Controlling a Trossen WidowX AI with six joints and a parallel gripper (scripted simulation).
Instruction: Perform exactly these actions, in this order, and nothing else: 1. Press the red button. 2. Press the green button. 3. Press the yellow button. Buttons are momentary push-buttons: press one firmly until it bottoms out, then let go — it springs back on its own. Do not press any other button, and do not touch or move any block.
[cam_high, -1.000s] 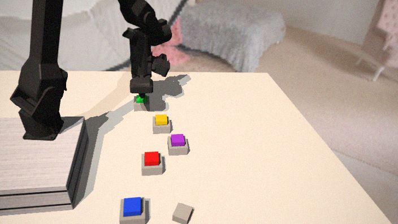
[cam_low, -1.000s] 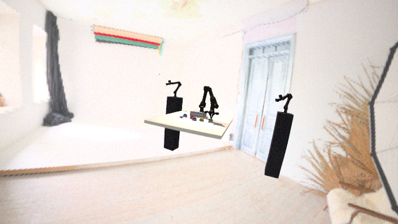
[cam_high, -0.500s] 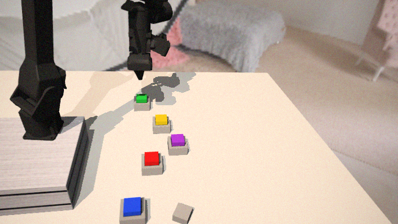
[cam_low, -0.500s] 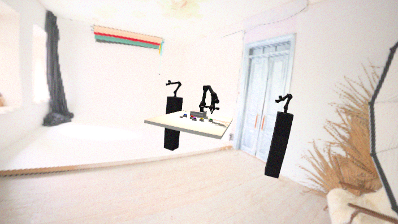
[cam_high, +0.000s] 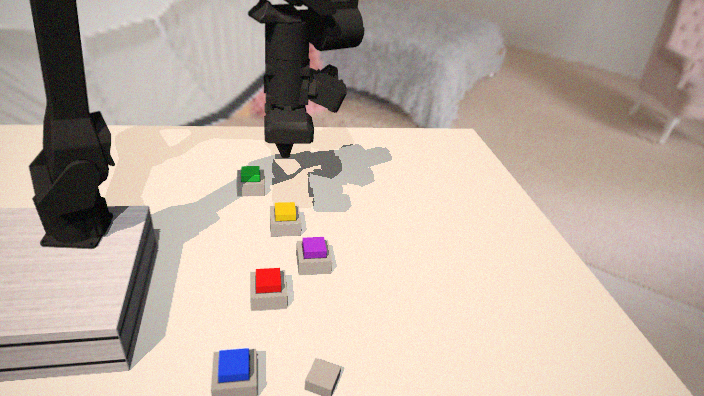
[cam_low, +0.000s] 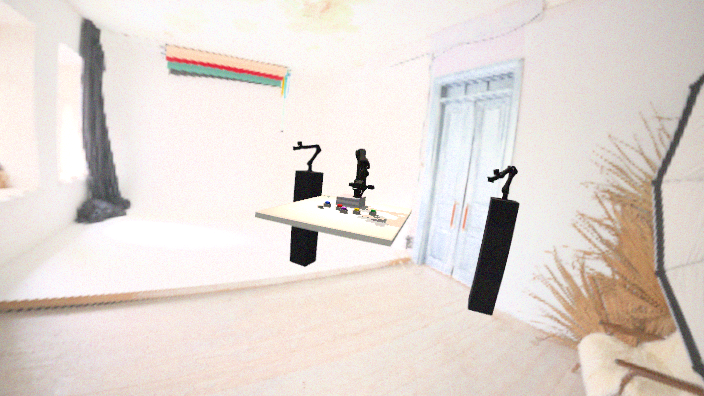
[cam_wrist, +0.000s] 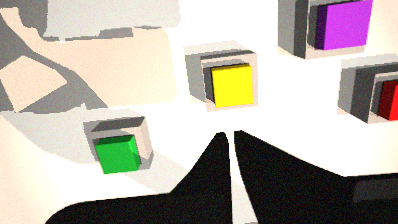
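Right now the yellow button is 2 cm to the right of my gripper tip and 9 cm below it. Also, from my gripper tip: purple button (5 cm ahead, 10 cm to the right, 9 cm below); then red button (1 cm behind, 17 cm to the right, 9 cm below); then green button (7 cm behind, 9 cm to the left, 9 cm below).
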